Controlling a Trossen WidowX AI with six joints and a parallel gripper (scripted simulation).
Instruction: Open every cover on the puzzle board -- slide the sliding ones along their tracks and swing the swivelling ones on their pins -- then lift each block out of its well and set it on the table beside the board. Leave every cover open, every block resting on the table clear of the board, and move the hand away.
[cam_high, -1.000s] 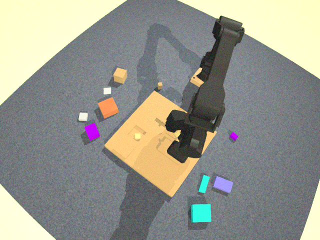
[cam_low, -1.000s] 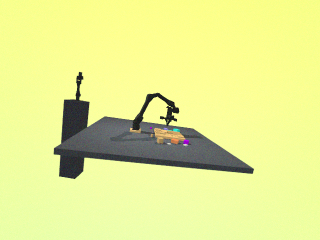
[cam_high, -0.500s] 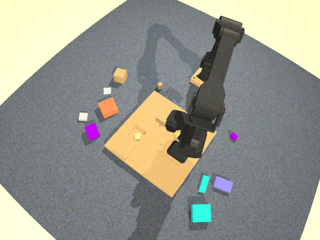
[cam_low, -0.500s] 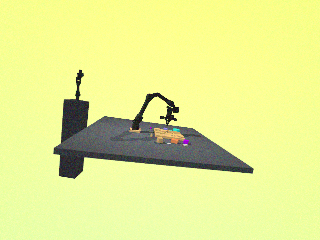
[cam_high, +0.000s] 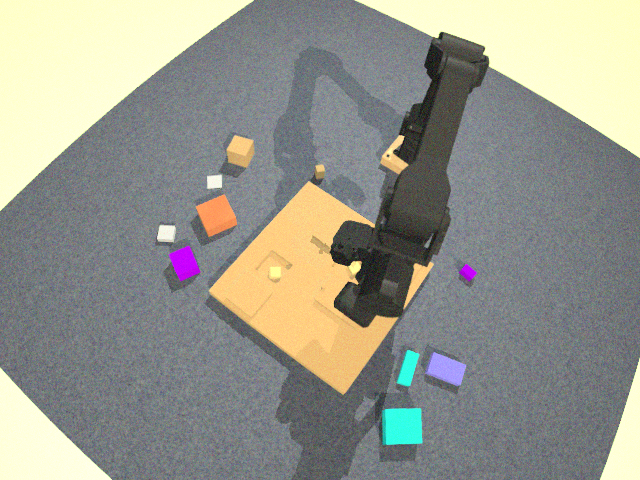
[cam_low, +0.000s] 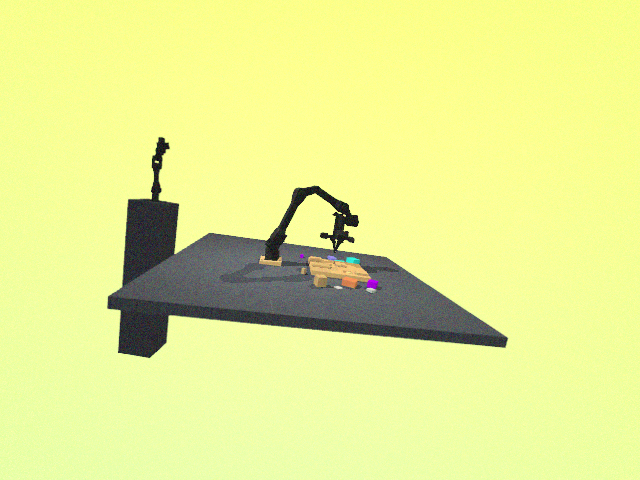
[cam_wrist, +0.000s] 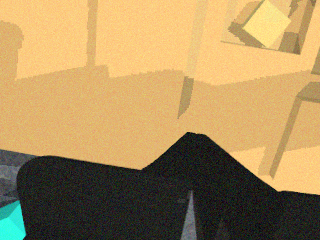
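Now: the cyan bar 40 mm ahead of my gripper tip, 130 mm to the left of it and 70 mm below it. Also, from my gripper tip: cyan cube: 130 mm ahead, 190 mm to the left, 70 mm below; then lilac block: 190 mm to the left, 70 mm below; then magenta cube: 180 mm behind, 110 mm to the left, 70 mm below.
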